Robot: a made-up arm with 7 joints.
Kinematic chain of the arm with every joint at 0, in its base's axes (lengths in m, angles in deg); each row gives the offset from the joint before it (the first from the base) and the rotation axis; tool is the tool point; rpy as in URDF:
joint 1: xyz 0 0 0.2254 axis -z
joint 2: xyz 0 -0.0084 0.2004 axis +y
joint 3: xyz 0 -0.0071 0.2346 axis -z
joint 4: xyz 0 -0.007 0.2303 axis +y
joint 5: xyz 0 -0.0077 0.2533 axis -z
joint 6: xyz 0 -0.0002 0.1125 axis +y
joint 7: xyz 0 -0.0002 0.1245 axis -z
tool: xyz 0 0 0 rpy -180 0 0
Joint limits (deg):
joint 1: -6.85..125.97
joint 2: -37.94..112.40
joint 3: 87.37..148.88
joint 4: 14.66..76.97
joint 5: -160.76..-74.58
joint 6: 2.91..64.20
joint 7: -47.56..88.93
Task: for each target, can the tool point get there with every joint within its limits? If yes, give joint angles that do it. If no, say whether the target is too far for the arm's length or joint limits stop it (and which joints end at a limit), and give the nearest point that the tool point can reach.
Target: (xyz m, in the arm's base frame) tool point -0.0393 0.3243 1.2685
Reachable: yes | joints 114.43 -21.32 97.82 26.02 -123.25 51.58 17.04
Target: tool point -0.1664 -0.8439 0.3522
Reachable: yes | joints 76.27 94.47 97.11 49.04 -103.50 35.32 -18.17
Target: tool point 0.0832 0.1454 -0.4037
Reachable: no: joint limits stop it (at a limit: joint 1, joint 2, joint 3, joint 4, joint 6) | nearest point 0.7774 -0.0105 -0.0006 | short by 0.818 m
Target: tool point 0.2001 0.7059 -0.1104
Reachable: no: joint limits stop it (at a limit: joint 1, joint 2, joint 3, joint 4, joint 5, joint 6) | nearest point 0.1923 0.6992 0.6237 | short by 0.734 m
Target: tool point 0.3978 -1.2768 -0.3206
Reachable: no: too far | nearest point 0.2578 -0.8276 0.0468 | short by 0.597 m
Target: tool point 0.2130 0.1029 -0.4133
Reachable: no: joint limits stop it (at a limit: joint 1, joint 2, joint 3, joint 4, joint 6) | nearest point 0.7768 -0.0134 -0.0007 | short by 0.708 m
